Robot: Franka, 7 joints.
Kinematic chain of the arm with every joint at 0, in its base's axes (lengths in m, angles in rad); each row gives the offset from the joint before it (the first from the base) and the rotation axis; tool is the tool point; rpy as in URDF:
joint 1: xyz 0 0 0.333 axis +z
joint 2: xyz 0 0 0 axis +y
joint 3: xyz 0 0 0.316 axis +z
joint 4: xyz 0.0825 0 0 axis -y
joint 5: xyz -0.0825 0 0.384 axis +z
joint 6: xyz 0 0 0 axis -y
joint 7: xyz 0.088 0 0 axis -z
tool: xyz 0 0 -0.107 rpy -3.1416 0 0
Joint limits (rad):
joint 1: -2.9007..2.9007
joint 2: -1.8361..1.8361
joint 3: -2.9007..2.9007
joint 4: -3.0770..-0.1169
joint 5: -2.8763..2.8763
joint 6: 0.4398..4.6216
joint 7: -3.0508..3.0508
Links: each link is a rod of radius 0.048 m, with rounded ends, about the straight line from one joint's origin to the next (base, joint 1, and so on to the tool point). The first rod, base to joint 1, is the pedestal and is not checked.
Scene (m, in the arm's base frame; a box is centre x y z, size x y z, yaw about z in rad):
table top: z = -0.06
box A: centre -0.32 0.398 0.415 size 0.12 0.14 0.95 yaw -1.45
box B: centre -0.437 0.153 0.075 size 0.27 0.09 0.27 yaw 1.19
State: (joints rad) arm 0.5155 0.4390 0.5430 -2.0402 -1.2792 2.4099 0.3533
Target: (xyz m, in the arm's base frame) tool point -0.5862 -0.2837 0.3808
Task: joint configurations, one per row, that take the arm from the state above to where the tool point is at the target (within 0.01 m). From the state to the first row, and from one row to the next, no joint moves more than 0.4 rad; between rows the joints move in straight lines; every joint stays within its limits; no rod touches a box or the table.
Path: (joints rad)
1: 0.8081 0.0872 0.3243 -1.9221 -1.2260 2.4404 0.2740
2: 1.1008 -0.2645 0.1056 -1.8040 -1.1729 2.4708 0.1947
3: 1.3934 -0.6163 -0.1131 -1.6860 -1.1197 2.5013 0.1155
4: 1.6861 -0.9681 -0.3318 -1.5679 -1.0665 2.5317 0.0362
5: 1.9787 -1.3198 -0.5504 -1.4498 -1.0134 2.5622 -0.0431
6: 2.1253 -0.9820 -0.2438 -1.5041 -0.7484 2.2738 -0.1416
7: 2.2718 -0.6442 0.0628 -1.5583 -0.4835 1.9854 -0.2401
8: 2.4184 -0.3063 0.3694 -1.6126 -0.2185 1.6970 -0.3386
9: 2.5649 0.0315 0.6761 -1.6668 0.0464 1.4086 -0.4371
10: 2.2758 -0.1207 1.0115 -1.7204 -0.2840 1.7256 -0.2395
11: 1.9866 -0.2729 1.3470 -1.7739 -0.6145 2.0426 -0.0419
12: 1.6975 -0.4251 1.6825 -1.8275 -0.9449 2.3595 0.1557
13: 1.4083 -0.5774 2.0180 -1.8810 -1.2754 2.6765 0.3533

